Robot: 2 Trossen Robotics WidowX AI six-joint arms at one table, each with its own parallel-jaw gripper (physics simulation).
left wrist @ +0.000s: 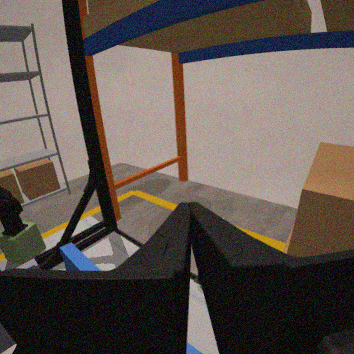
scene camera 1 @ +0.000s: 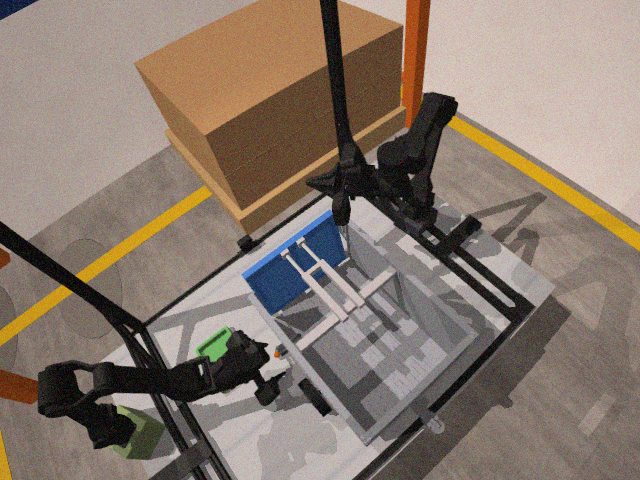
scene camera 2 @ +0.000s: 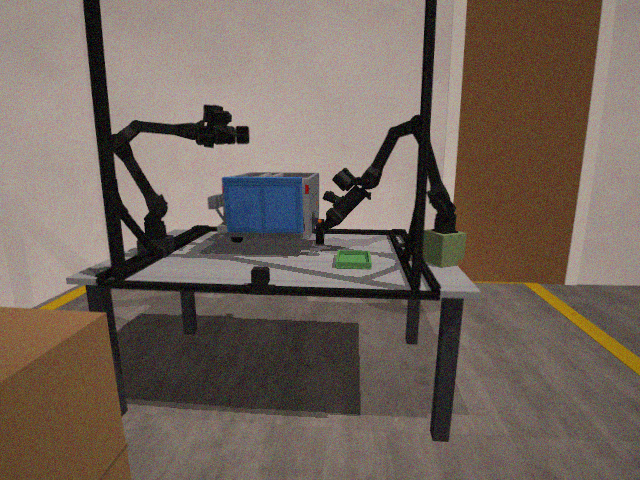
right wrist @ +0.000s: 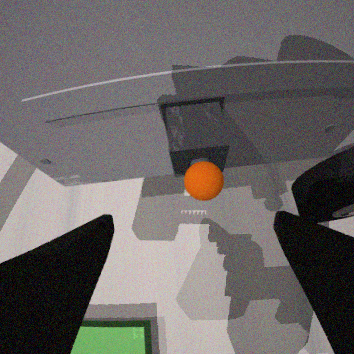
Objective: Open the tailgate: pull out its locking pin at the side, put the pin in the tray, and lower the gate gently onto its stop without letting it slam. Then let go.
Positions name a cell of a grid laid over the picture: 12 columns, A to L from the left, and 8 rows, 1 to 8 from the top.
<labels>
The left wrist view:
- my left gripper: G5
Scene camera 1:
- my left gripper: F4
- my right gripper: F6
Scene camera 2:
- my left gripper: E3
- my right gripper: G4
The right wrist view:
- my right gripper: G6
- orange-knobbed locking pin: G5
</labels>
